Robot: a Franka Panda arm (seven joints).
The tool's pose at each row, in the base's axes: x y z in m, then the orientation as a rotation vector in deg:
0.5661 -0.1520 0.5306 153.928 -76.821 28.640
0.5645 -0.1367 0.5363 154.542 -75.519 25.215
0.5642 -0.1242 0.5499 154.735 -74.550 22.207
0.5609 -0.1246 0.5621 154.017 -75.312 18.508
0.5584 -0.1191 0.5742 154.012 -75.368 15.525
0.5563 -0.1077 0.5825 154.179 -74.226 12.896
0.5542 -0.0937 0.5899 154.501 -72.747 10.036
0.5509 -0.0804 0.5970 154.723 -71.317 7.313
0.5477 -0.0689 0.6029 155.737 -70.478 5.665
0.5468 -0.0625 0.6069 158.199 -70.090 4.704
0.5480 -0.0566 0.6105 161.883 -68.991 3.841
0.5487 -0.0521 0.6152 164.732 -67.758 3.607
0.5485 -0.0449 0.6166 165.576 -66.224 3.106
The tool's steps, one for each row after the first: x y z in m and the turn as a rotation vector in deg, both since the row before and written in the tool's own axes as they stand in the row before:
-0.0106 -0.0084 -0.0093 -1.306 -1.775 -1.132
-0.0055 -0.0079 -0.0158 -1.327 -1.472 -0.822
0.0017 0.0028 -0.0122 -1.788 -1.848 0.418
-0.0027 -0.0011 -0.0132 -1.102 -1.653 -0.124
-0.0082 -0.0049 -0.0106 -1.171 -1.285 -0.896
-0.0105 -0.0065 -0.0101 -1.192 -1.435 -1.156
-0.0109 -0.0052 -0.0096 -1.168 -1.358 -1.097
-0.0098 -0.0042 -0.0080 0.059 -1.180 -0.859
-0.0048 -0.0030 -0.0050 1.652 -1.415 -0.886
-0.0032 -0.0045 -0.0043 2.500 -1.670 -1.579
-0.0024 -0.0034 -0.0050 1.952 -0.973 -1.406
-0.0051 -0.0050 -0.0017 0.086 -0.366 -1.119

